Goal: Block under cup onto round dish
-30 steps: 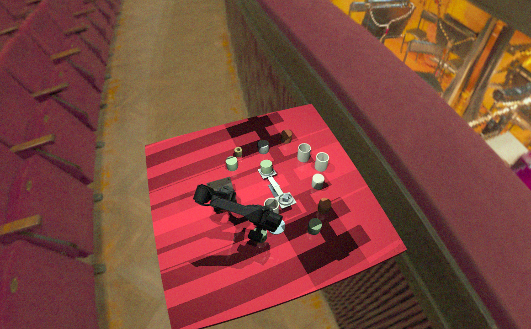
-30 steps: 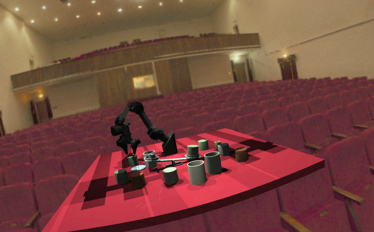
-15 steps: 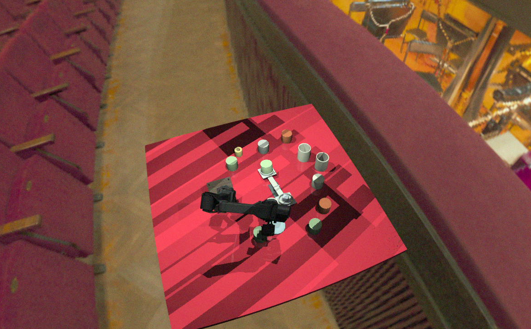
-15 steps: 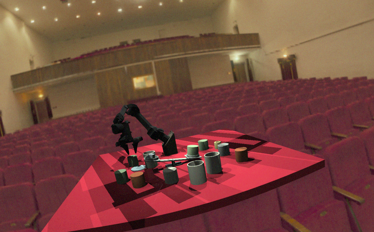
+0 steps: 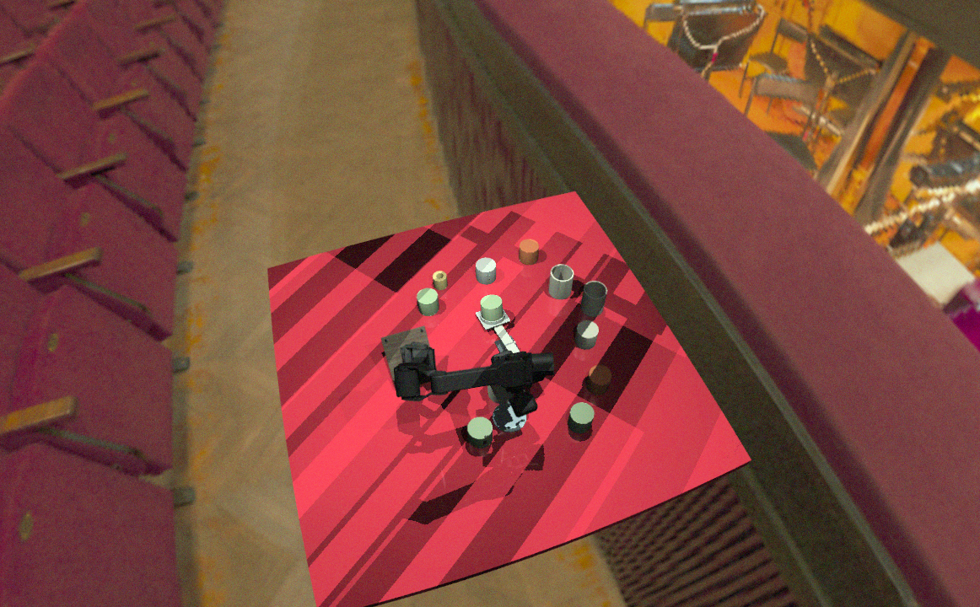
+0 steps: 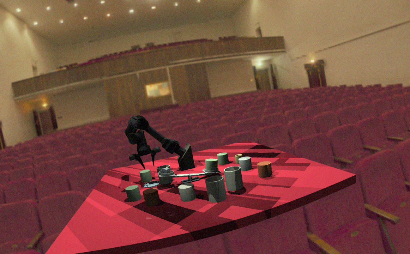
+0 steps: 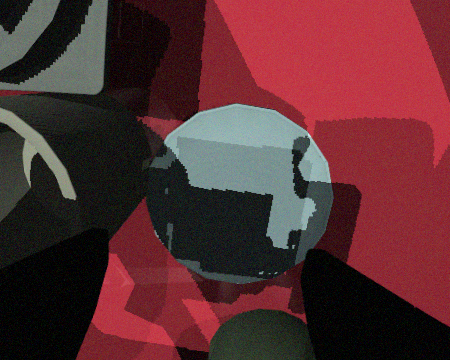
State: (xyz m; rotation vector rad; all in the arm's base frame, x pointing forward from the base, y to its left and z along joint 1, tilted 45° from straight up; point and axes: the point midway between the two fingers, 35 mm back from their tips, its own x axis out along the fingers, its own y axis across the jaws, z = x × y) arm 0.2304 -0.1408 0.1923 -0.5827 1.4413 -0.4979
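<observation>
My gripper tip is 90 mm to the right of the grey block, 80 mm short of it and 20 mm above it. The rest, counted from my gripper tip: pale blue round dish 110 mm below, 20 mm behind, 10 mm to the right.
</observation>
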